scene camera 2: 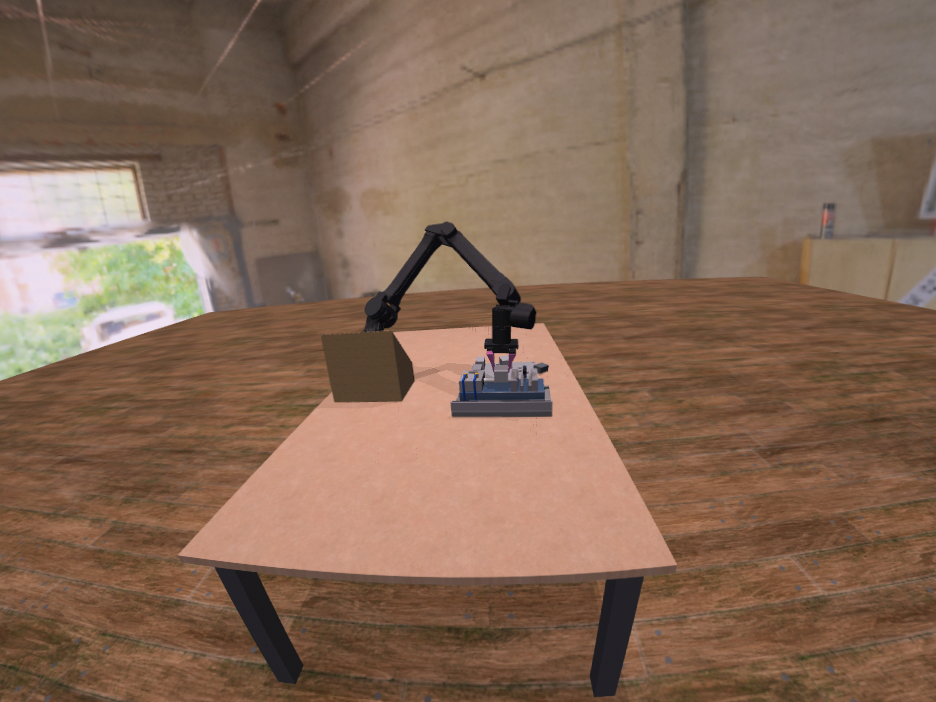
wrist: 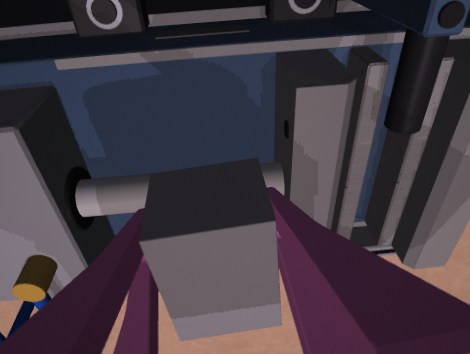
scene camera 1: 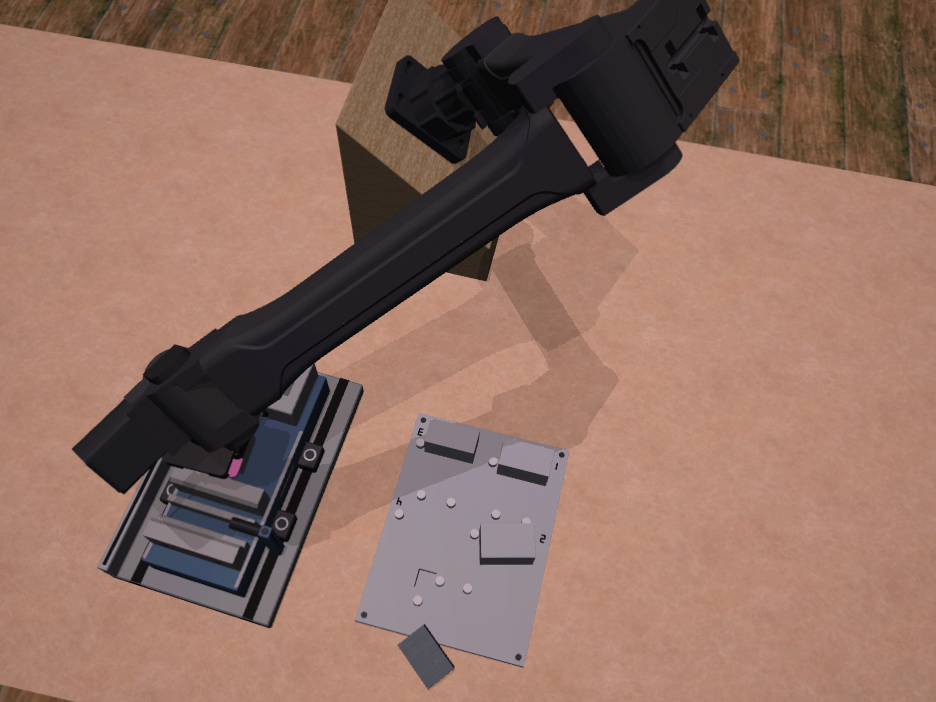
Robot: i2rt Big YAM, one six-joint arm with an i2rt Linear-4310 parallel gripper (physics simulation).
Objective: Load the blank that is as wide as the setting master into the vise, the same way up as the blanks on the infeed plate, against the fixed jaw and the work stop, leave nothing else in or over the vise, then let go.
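Seen in the pictures: gripper, between the fingertips: [scene camera 2: 501, 372] [wrist: 208, 210] [scene camera 1: 238, 449]; arm's base, origin of its link: [scene camera 2: 371, 346] [scene camera 1: 427, 113].
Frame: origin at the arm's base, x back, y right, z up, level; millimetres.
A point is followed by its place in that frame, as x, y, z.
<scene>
My gripper [scene camera 2: 502, 365] {-440, 124, -78} [wrist: 208, 210] {-440, 124, -78} is shut on a grey blank [scene camera 2: 501, 374] {-439, 174, -66} [wrist: 215, 270] {-440, 132, -57}. It holds the blank over the spindle [wrist: 114, 195] {-401, 122, -95} of the vise [scene camera 1: 313, 491] {-448, 51, -160} [scene camera 2: 501, 408] {-432, 232, -151}, left of the nearer jaw [scene camera 1: 215, 492] [wrist: 320, 150] in the wrist view. Beyond that jaw are thin upright strips [wrist: 367, 130] {-507, 117, -100}, the dark rod [scene camera 1: 243, 523] {-516, 97, -84} [wrist: 416, 85] {-515, 93, -84} of the stop and another jaw [scene camera 1: 195, 541] [wrist: 450, 220]. The infeed plate [scene camera 1: 453, 555] {-490, -122, -171} carries three grey blanks: one [scene camera 1: 452, 439] {-365, -98, -136} by 3, one [scene camera 1: 525, 460] {-376, -186, -136} by 1, one [scene camera 1: 507, 542] {-474, -179, -136} by 2. The arm hides the gripper mostly in scene camera 1.
A dark grey block [scene camera 1: 426, 655] {-603, -112, -150} lies at the plate's front edge; I cannot tell whether it is the setting master. Short pins stand on the plate. A vise end block [wrist: 20, 200] {-374, 108, -84} and a brass knob [wrist: 35, 277] {-367, 138, -73} are at the left. A large brown block [scene camera 1: 408, 173] {-96, 5, -2} [scene camera 2: 362, 368] {20, 74, -55} stands behind.
</scene>
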